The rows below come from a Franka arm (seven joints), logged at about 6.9 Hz.
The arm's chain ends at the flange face. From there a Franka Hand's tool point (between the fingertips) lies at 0.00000 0.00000 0.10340 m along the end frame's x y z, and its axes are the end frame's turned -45 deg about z.
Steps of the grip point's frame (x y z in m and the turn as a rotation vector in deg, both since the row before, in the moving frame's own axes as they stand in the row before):
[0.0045 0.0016 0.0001 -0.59 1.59 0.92]
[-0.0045 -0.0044 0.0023 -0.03 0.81 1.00]
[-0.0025 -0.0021 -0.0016 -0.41 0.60 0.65]
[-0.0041 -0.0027 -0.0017 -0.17 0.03 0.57]
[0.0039 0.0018 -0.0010 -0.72 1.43 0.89]
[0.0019 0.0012 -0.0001 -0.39 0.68 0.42]
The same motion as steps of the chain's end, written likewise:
[0.0015 -0.0008 0.0001 0.71 1.54 0.92]
[-0.0074 0.0011 0.0023 0.55 0.59 1.00]
[-0.0045 0.0005 -0.0016 0.13 0.71 0.65]
[-0.0051 0.0008 -0.0017 -0.10 0.14 0.57]
[0.0013 -0.0006 -0.0010 0.50 1.52 0.89]
[0.0008 -0.0001 -0.0001 0.21 0.76 0.42]

